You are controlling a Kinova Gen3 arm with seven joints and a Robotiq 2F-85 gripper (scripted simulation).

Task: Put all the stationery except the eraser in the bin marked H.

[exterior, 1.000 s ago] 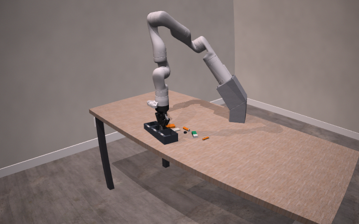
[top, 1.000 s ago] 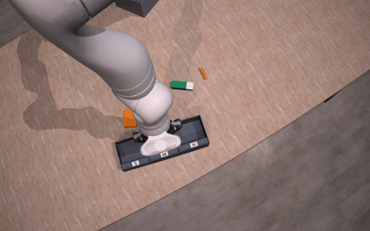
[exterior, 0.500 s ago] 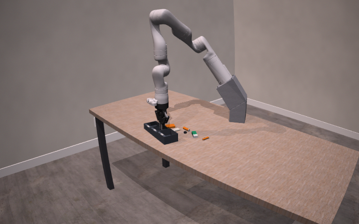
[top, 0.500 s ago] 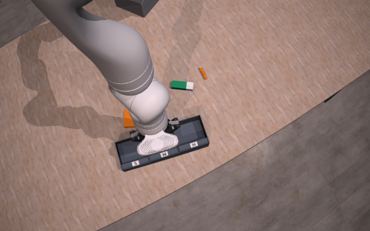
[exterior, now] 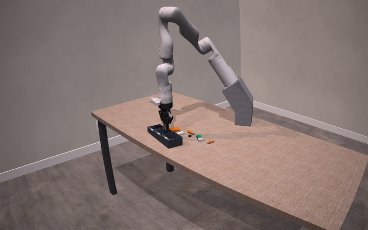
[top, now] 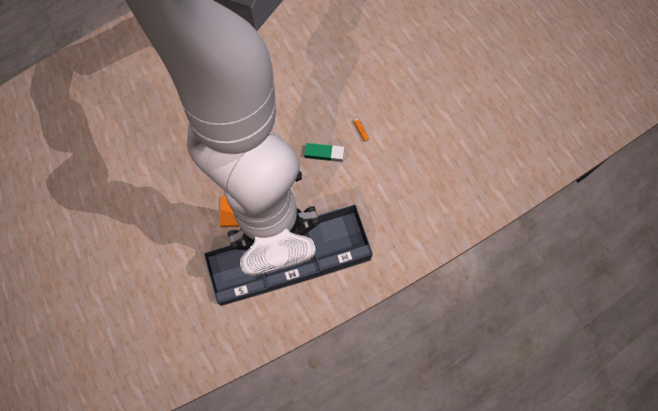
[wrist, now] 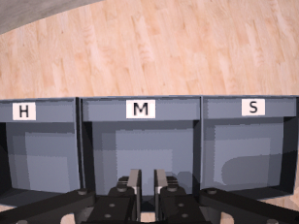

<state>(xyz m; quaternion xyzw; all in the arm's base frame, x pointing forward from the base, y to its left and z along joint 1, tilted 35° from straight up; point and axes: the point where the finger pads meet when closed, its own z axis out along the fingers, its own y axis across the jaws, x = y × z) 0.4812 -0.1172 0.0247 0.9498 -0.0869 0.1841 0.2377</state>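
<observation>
My gripper is now 4 cm above the bin marked H and 2 cm short of it. Round my hand: black nut (10 cm behind, 9 cm to the left, 6 cm below); then orange notepad (10 cm behind, 6 cm below, 4 cm to the right); then domino (8 cm behind, 6 cm below, 2 cm to the left).
</observation>
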